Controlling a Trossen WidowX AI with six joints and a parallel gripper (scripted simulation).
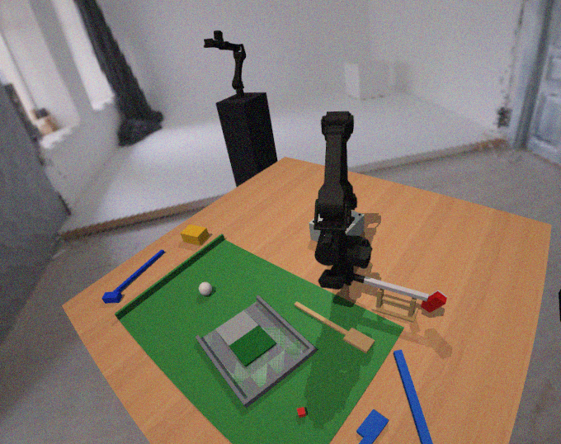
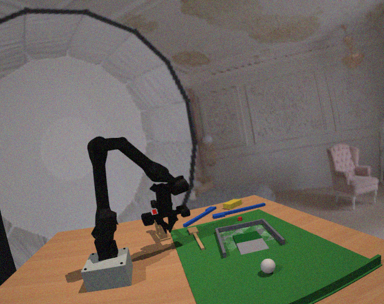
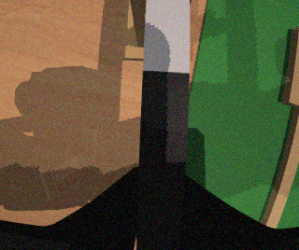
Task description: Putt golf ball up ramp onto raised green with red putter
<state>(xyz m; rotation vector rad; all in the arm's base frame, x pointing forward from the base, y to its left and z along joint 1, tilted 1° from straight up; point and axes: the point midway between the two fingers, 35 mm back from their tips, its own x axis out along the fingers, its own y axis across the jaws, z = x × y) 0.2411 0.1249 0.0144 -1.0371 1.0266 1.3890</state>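
Now: gripper tip 12 cm to the right of the red putter, 2 cm below it and 1 cm past it. Also, from my gripper tip: white golf ball: 41 cm to the right, 19 cm ahead, 3 cm below; then wooden stand: 13 cm to the left, 3 cm below, 1 cm behind; then small red cube: 36 cm ahead, 5 cm to the left, 5 cm below.
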